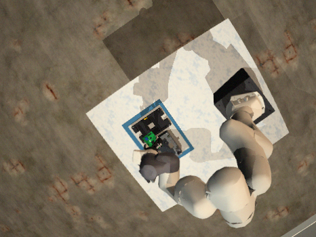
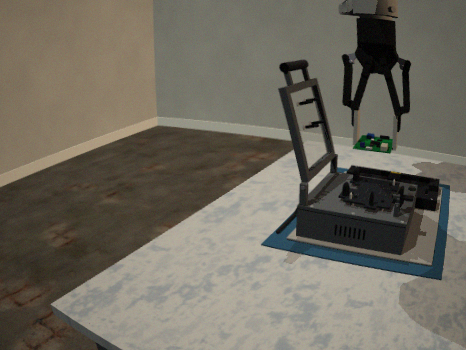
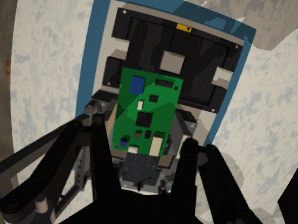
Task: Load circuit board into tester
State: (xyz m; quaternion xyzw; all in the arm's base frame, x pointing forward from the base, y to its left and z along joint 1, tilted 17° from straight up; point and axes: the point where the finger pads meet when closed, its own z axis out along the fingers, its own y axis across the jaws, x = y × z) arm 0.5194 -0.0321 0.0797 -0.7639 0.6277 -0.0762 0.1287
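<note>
Right now the tester nest is 3 cm behind my hand, 11 cm to the left of it and 7 cm below it. Also, from my hand: tester lid 8 cm ahead, 12 cm to the left, 4 cm above; green circuit board 2 cm below.
</note>
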